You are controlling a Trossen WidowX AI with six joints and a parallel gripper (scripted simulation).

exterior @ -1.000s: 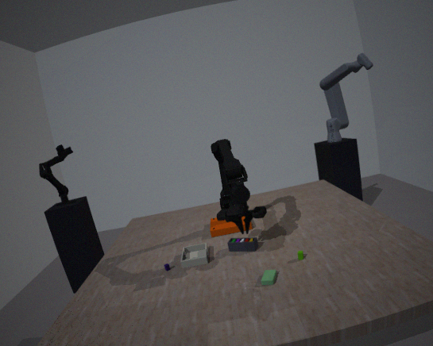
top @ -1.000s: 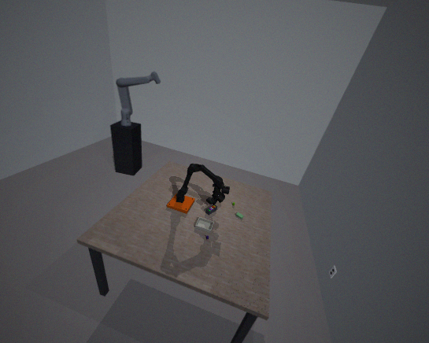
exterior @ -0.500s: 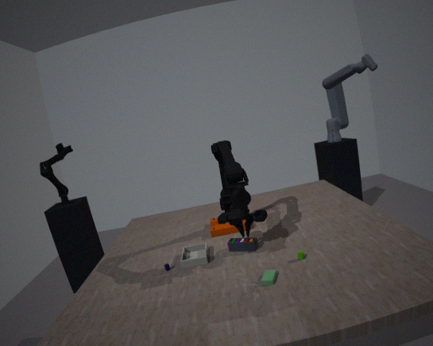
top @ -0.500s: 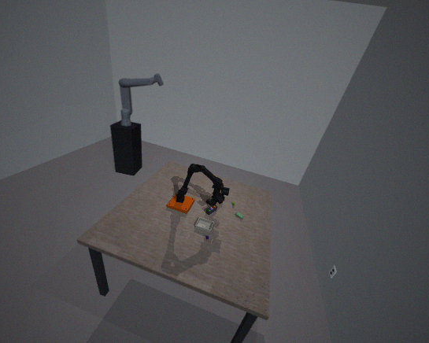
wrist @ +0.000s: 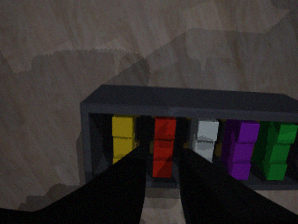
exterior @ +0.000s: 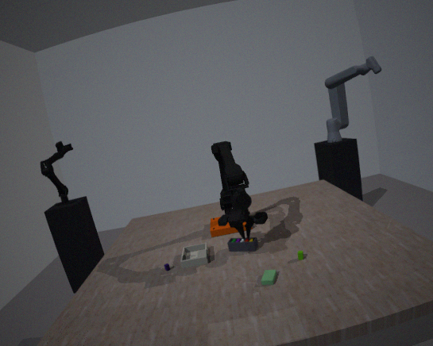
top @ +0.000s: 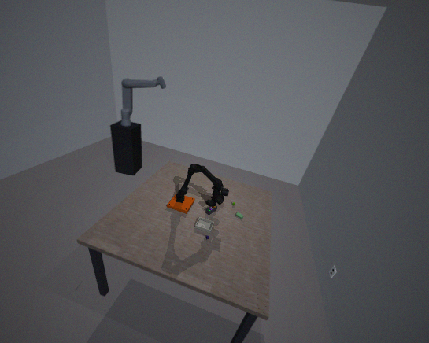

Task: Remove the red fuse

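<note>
The red fuse is 20 mm below my gripper tip. Also, from my gripper tip: purple fuse (20 mm behind, 30 mm to the right, 20 mm below); yellow fuse (10 mm ahead, 10 mm to the left, 20 mm below); white fuse (10 mm behind, 20 mm to the right, 20 mm below).
</note>
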